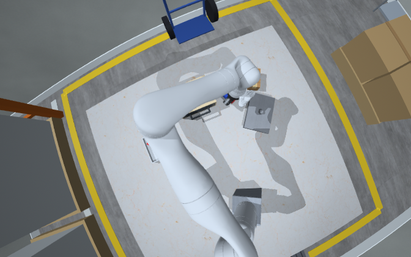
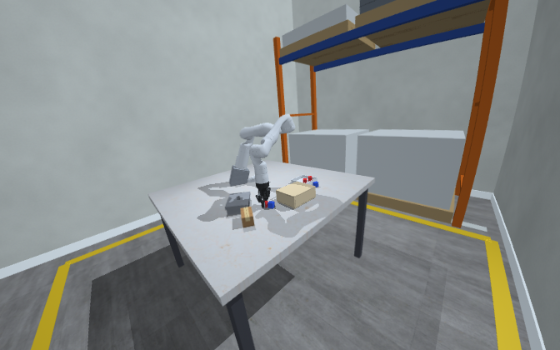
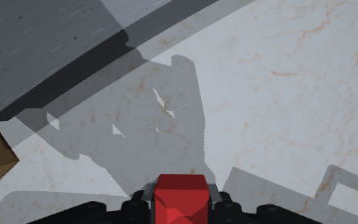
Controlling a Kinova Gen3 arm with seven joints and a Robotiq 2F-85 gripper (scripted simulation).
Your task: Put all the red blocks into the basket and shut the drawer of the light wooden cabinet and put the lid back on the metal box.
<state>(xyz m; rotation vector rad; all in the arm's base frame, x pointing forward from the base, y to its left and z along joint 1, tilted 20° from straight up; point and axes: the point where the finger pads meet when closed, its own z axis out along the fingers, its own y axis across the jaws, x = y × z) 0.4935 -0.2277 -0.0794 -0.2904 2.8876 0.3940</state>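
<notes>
My hand is 1 cm past the basket, 45 cm to the right of it and 1 cm above it. Round my hand: cardboard box 3 cm ahead, 16 cm to the right, 2 cm above; then lid 14 cm behind, 8 cm to the right, 3 cm above; then drawer 9 cm ahead, 17 cm to the left, 2 cm above.
</notes>
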